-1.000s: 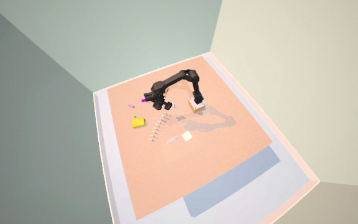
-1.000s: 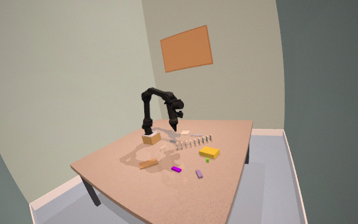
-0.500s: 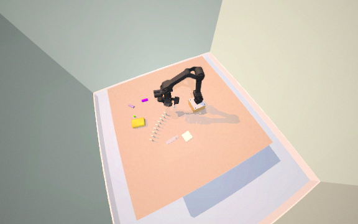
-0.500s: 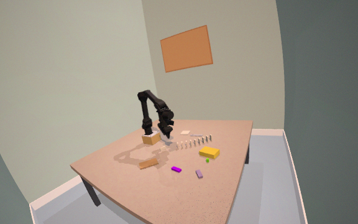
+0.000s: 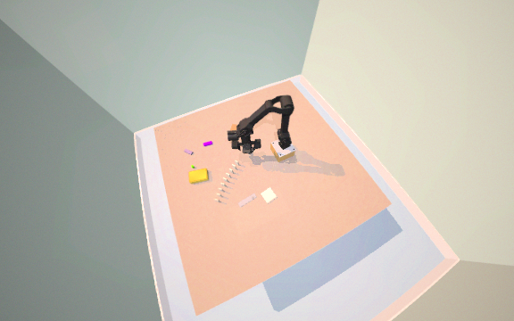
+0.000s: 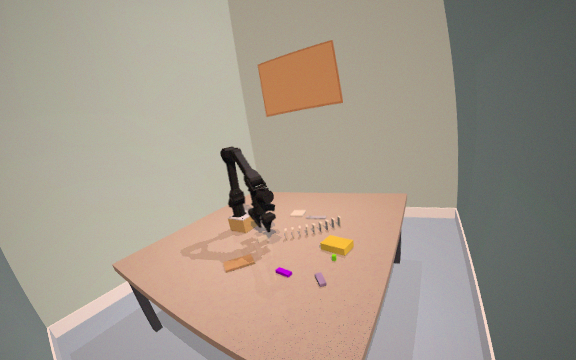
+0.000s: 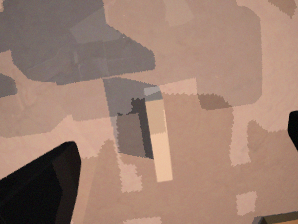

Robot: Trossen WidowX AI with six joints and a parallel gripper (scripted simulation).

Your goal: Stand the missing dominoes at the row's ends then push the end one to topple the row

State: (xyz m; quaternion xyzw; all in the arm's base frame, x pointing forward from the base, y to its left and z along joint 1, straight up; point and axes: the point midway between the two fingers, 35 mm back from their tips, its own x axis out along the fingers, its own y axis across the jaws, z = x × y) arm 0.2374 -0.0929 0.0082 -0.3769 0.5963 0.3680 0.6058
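The magenta block is 230 mm ahead of my gripper tip, 220 mm to the right of it and 50 mm below it. Also, from my gripper tip: pale strip 290 mm to the left, 150 mm ahead, 60 mm below; then white square 330 mm to the left, 50 mm below, 10 mm ahead; then orange flat piece 220 mm to the right, 50 mm below.
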